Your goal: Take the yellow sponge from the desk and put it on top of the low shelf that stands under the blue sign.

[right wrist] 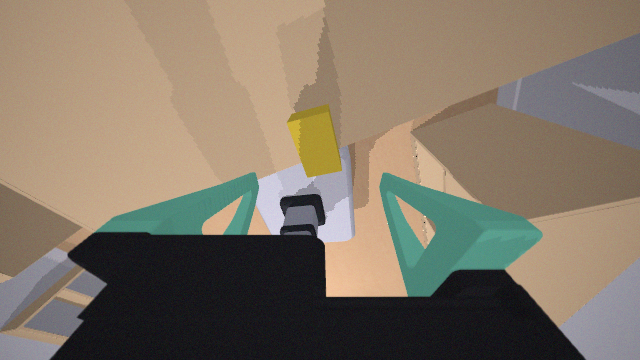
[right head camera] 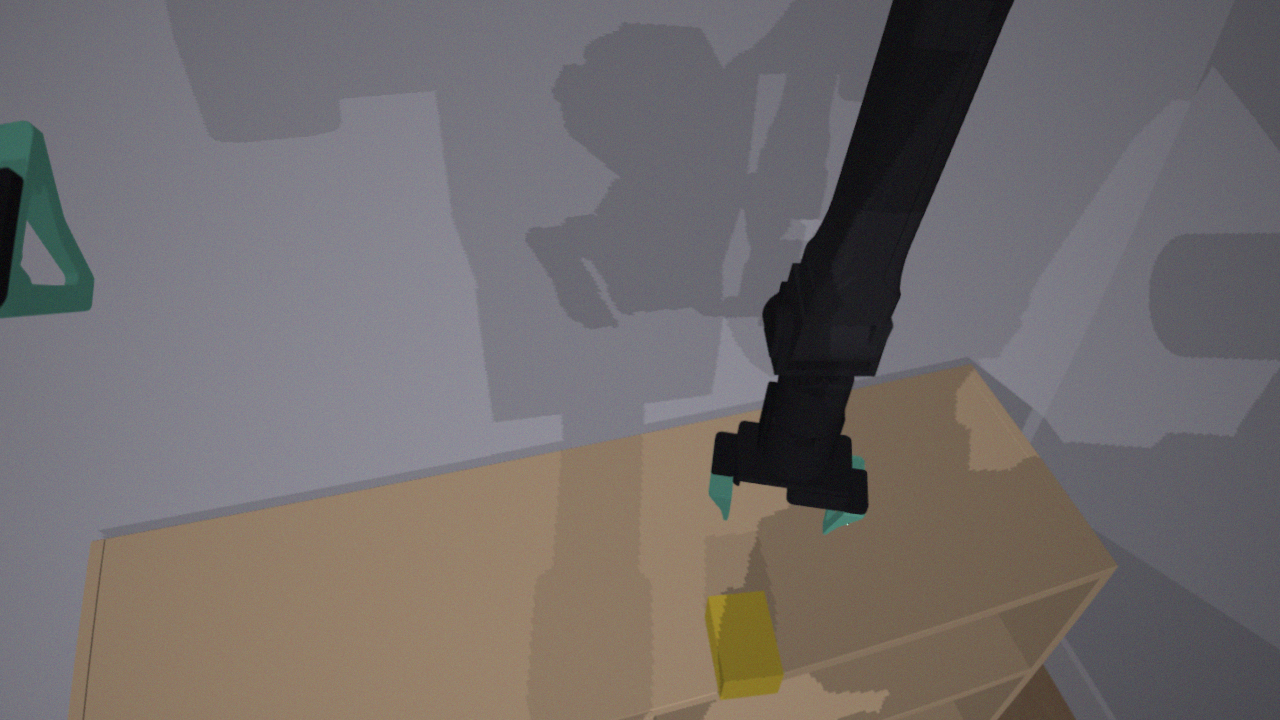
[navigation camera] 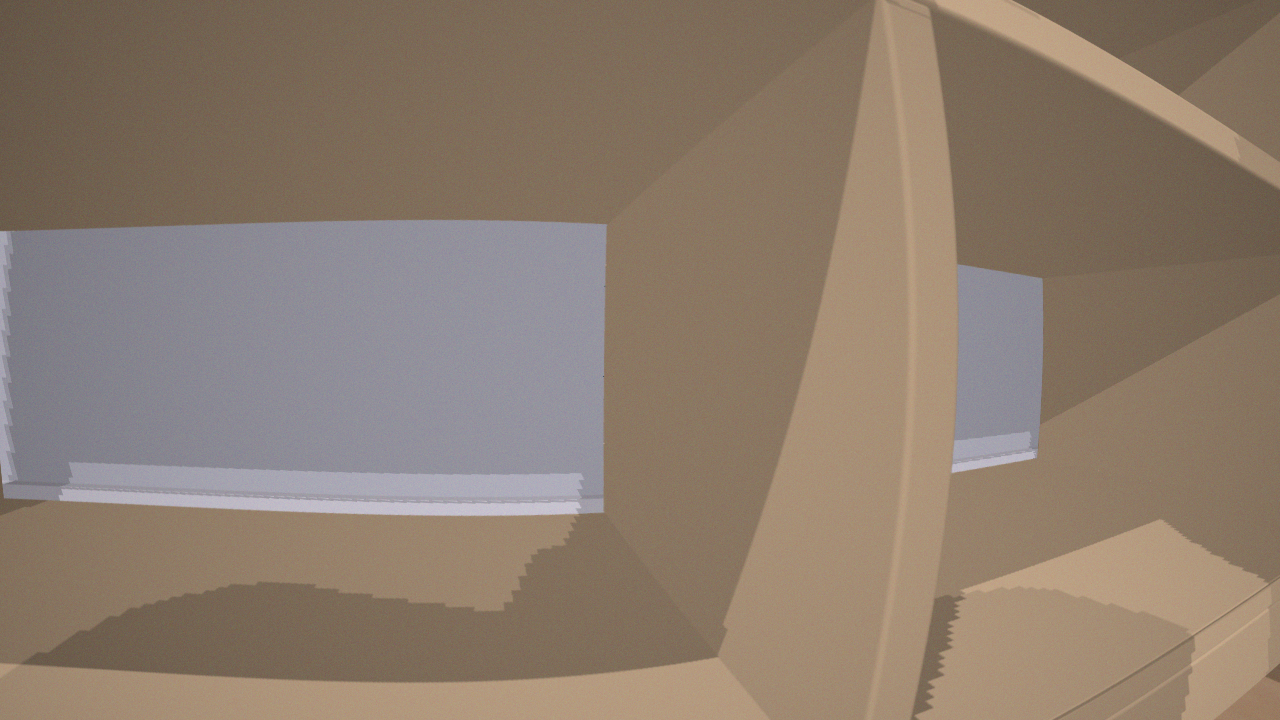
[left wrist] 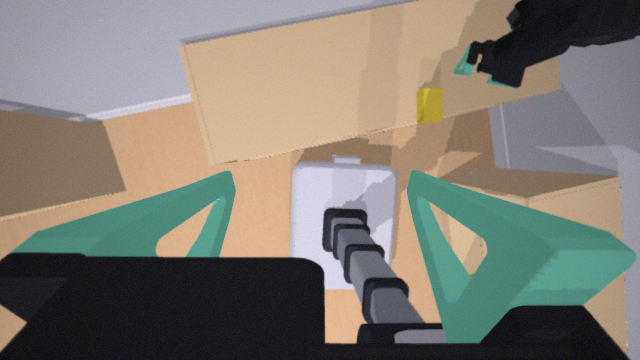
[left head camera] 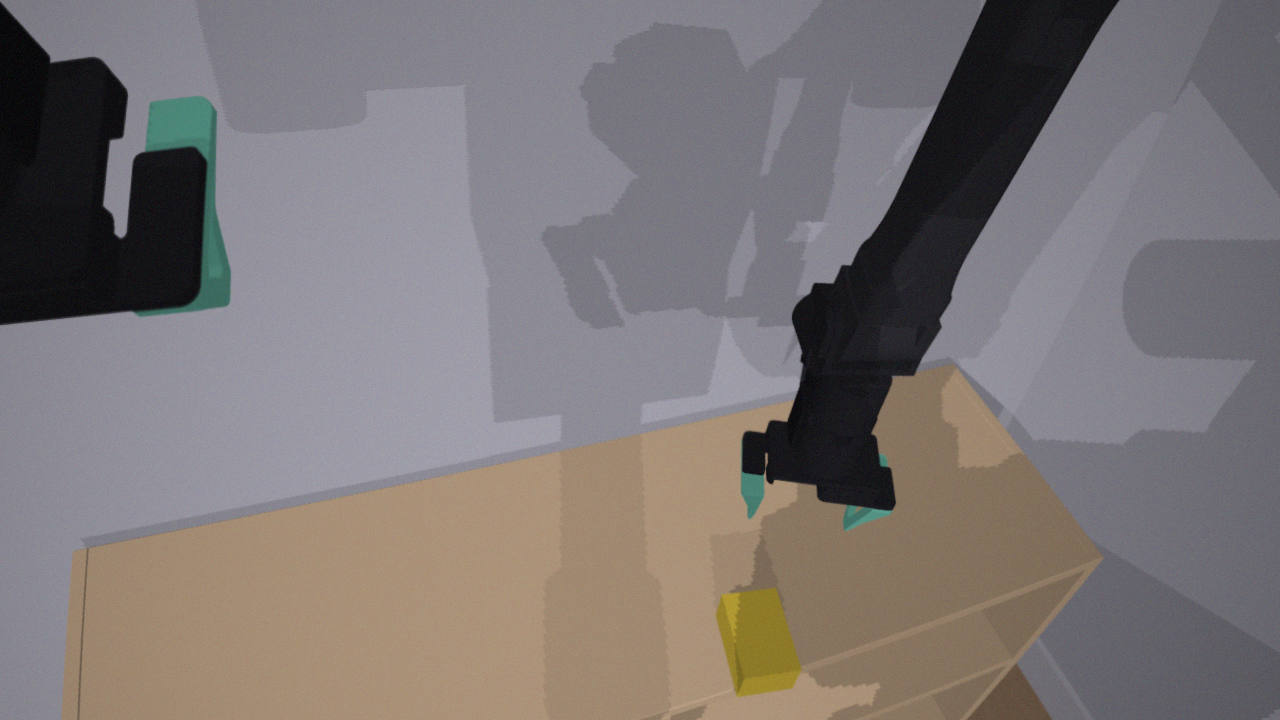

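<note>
The left head camera view takes in the left gripper (left head camera: pixel 102 301) as well as the right gripper (left head camera: pixel 797 519), and the right gripper (right head camera: pixel 775 522) is visible in the right head camera view too. In the left wrist view there are the left gripper (left wrist: pixel 320 180), the right gripper (left wrist: pixel 471 76) and a yellow sponge (left wrist: pixel 429 100). The right wrist view has the sponge (right wrist: pixel 312 130) together with the right gripper (right wrist: pixel 319 179). For the navigation camera, the sponge is out of frame.
</note>
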